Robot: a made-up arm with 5 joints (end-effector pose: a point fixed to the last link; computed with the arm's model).
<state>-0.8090 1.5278 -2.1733 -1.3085 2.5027</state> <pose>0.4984 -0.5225 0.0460 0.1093 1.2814 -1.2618</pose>
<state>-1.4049 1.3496 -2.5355 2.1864 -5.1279</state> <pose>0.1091 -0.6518 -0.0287 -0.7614 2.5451 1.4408</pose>
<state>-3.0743 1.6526 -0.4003 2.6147 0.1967</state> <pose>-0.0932 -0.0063 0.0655 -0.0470 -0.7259 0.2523</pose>
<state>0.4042 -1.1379 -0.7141 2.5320 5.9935</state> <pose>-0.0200 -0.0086 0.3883 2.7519 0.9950 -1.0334</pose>
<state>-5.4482 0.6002 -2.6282 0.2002 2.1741</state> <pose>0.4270 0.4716 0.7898 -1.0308 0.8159 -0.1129</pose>
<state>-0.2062 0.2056 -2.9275 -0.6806 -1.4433</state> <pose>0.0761 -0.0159 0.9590 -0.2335 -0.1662 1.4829</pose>
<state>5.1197 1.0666 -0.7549 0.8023 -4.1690</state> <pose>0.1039 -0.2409 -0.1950 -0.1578 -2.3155 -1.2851</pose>
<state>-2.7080 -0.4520 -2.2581 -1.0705 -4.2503</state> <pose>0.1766 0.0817 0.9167 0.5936 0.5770 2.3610</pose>
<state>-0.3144 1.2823 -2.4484 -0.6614 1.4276</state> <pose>0.7759 -0.2523 0.2849 -0.9868 1.1720 -1.6864</pose>
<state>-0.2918 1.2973 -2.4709 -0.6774 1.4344</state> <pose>0.7793 -0.2341 0.2840 -0.9746 1.1392 -1.6753</pose>
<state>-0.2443 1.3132 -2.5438 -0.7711 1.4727</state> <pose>0.7717 -0.1924 0.3101 -0.8584 0.9941 -1.6748</pose>
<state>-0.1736 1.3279 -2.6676 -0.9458 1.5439</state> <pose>0.7415 -0.1300 0.3567 -0.6351 0.7358 -1.6496</pose>
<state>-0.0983 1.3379 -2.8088 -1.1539 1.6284</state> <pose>0.6900 -0.0680 0.3981 -0.3744 0.4378 -1.5721</pose>
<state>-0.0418 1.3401 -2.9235 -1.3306 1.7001</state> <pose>0.6395 -0.0267 0.4204 -0.1609 0.1911 -1.4764</pose>
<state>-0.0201 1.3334 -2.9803 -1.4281 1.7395</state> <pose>0.6105 -0.0123 0.4301 -0.0462 0.0559 -1.4216</pose>
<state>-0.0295 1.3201 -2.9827 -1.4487 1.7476</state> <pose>0.6035 -0.0178 0.4367 -0.0208 0.0256 -1.4234</pose>
